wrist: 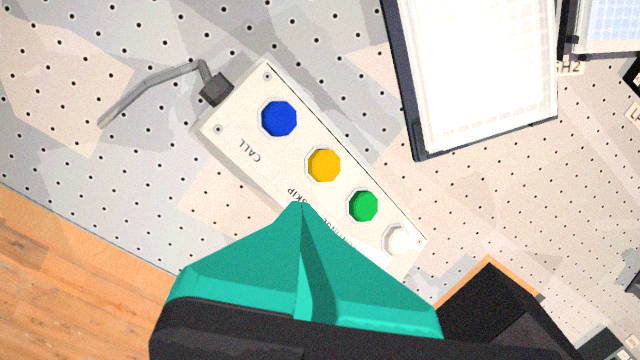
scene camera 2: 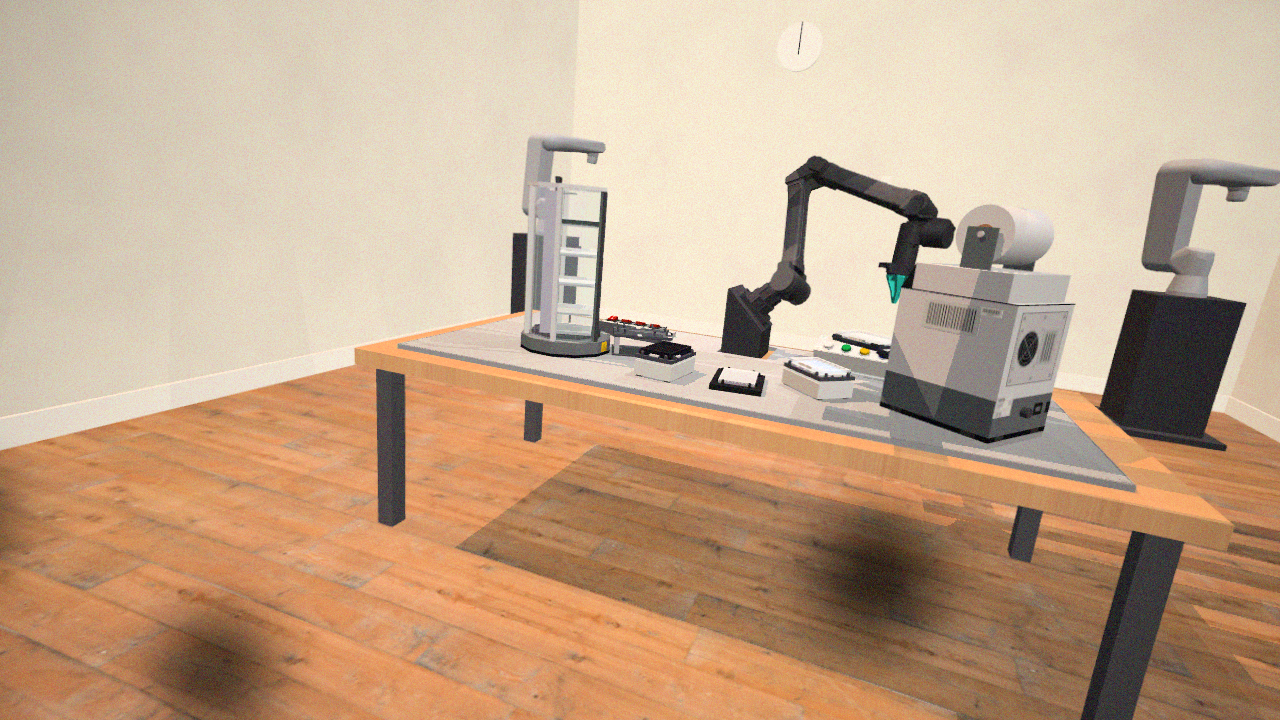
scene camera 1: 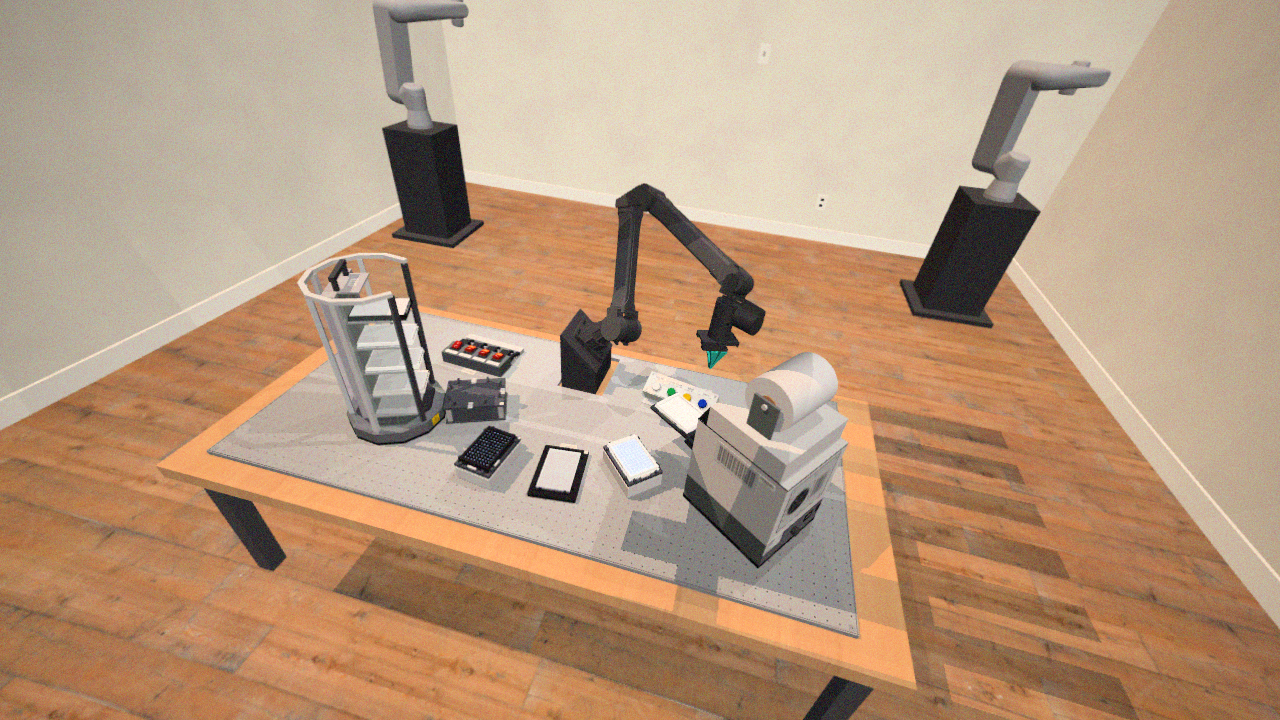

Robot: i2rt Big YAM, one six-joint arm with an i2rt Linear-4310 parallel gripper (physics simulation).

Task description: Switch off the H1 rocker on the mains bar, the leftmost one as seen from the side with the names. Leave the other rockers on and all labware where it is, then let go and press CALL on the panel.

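Places are measured from the arm's base along level axes (x ahead, y left, z up), in centimetres.
Where they show: gripper, fingertip midpoint: [wrist: 296, 216] [scene camera 2: 893, 303] [scene camera 1: 709, 367]; arm's base at its link origin: [scene camera 2: 753, 307] [scene camera 1: 589, 340].
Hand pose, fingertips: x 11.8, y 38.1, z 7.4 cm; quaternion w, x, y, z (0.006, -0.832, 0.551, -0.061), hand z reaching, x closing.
Things, the pixels of their top centre, and the offset from my fingertips.
- white panel at its top centre: [wrist: 325, 216] [scene camera 2: 858, 342] [scene camera 1: 682, 385] dx -4.8, dy -6.8, dz -12.3 cm
- blue CALL button at its top centre: [wrist: 278, 123] [scene camera 1: 703, 401] dx -0.9, dy +0.0, dz -13.2 cm
- white-topped plate at its top centre: [wrist: 490, 28] [scene camera 2: 868, 334] [scene camera 1: 682, 410] dx +11.2, dy -5.0, dz -7.3 cm
- large grey machine with a roll, top centre: [scene camera 1: 793, 365] [scene camera 2: 1004, 206] dx +27.3, dy +15.8, dz +24.9 cm
- dark box at its top centre: [scene camera 2: 642, 326] [scene camera 1: 474, 388] dx +13.7, dy -64.3, dz -13.1 cm
- black rack at its top centre: [scene camera 2: 666, 346] [scene camera 1: 487, 446] dx +32.3, dy -51.2, dz -13.7 cm
The mains bar [scene camera 1: 481, 366] [scene camera 2: 637, 333] lies at the back left of the table, with several red rockers on top; their positions are too small to tell, and it does not show in the wrist view. The white panel [wrist: 280, 162] [scene camera 1: 679, 386] lies at the back right with white, green, yellow and blue buttons. The blue CALL button [wrist: 279, 118] [scene camera 1: 702, 403] is at the end near the cable. My gripper [scene camera 1: 712, 365] [scene camera 2: 896, 300] [wrist: 296, 216] is shut and empty, pointing down above the panel. In the wrist view its tips overlap the SKIP lettering.
A white-topped plate [scene camera 1: 682, 411] [wrist: 485, 75] stands close beside the panel. A large grey machine with a roll [scene camera 1: 751, 474] [scene camera 2: 948, 358] is at the right. A shelf tower [scene camera 1: 394, 383] and dark box [scene camera 1: 475, 400] are at the left. A black rack [scene camera 1: 488, 449] and two plates [scene camera 1: 561, 471] [scene camera 1: 633, 458] stand in front.
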